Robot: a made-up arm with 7 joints.
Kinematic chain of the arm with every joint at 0, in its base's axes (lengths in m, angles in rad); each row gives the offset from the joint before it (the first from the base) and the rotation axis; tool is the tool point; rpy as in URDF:
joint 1: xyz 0 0 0.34 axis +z
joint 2: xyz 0 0 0 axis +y
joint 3: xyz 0 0 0.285 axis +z
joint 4: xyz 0.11 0 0 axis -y
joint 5: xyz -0.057 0 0.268 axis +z
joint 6: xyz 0 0 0 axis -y
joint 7: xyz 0.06 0 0 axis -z
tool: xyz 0 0 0 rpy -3.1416 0 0
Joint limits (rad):
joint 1: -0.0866..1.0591
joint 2: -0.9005..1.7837
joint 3: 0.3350..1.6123
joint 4: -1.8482..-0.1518
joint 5: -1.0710..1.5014
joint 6: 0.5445..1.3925
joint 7: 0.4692..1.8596
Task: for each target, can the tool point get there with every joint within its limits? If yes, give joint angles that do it. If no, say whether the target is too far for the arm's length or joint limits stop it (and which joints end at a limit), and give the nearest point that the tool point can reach.
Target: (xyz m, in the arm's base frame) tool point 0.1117 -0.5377 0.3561
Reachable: no: joint limits stop it (at a limit: joint 1, joint 2, joint 3, joint 4, joint 5, joint 6) | nearest point -0.3301 -0.3832 0.6623 | short by 0.559 m
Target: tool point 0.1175 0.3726 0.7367
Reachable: yes | joints 0.0778 -0.2334 1.0297 -1.5000 -0.8272 1.2527 0.5935
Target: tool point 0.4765 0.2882 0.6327
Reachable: yes | joints 0.2003 0.8375 0.8510 -0.5020 0.9478 1.0718 0.6239
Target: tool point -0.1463 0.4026 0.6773
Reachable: yes | joints 0.5195 0.1321 1.5019 -1.4582 0.0392 0.9766 0.8581
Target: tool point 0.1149 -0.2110 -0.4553
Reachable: no: too far | nearest point 0.2076 0.0772 -0.1175 | short by 0.454 m
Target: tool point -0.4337 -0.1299 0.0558
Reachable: no: joint limits stop it (at a limit: joint 1, joint 2, joint 3, joint 4, joint 6) | nearest point -0.4632 0.0022 0.4375 | short by 0.405 m
